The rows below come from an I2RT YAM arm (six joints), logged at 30 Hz.
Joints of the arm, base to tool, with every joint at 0 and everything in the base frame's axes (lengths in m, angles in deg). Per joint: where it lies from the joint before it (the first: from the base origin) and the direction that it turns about. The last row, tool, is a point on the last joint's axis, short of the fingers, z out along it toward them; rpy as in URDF.
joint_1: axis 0 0 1 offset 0 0 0.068
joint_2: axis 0 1 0 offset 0.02 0.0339 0.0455
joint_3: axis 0 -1 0 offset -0.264 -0.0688 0
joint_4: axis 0 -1 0 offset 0.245 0.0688 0.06
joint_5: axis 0 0 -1 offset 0.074 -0.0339 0.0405
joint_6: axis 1 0 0 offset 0.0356 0 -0.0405
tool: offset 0 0 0 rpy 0 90 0
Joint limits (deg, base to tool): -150..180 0..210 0..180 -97..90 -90..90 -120..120
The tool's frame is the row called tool.
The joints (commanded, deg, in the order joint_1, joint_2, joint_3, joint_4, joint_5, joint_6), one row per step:
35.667 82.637 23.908 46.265 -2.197 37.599
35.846 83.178 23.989 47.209 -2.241 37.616
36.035 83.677 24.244 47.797 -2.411 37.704
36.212 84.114 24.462 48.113 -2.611 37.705
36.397 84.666 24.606 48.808 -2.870 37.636
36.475 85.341 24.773 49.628 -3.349 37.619
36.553 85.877 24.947 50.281 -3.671 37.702
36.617 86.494 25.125 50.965 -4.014 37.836
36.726 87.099 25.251 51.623 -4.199 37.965
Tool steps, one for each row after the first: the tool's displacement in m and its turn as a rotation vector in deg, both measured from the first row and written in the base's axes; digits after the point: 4 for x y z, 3 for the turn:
0.0005 0.0014 -0.0002 0.303 -0.377 0.218
0.0012 0.0032 -0.0001 0.602 -0.581 0.555
0.0017 0.0048 -0.0003 0.694 -0.634 0.928
0.0022 0.0064 -0.0008 0.853 -0.876 1.381
0.0030 0.0079 -0.0015 1.101 -1.082 1.932
0.0038 0.0092 -0.0018 1.387 -1.229 2.309
0.0047 0.0105 -0.0025 1.686 -1.304 2.684
0.0053 0.0118 -0.0034 1.917 -1.346 2.950

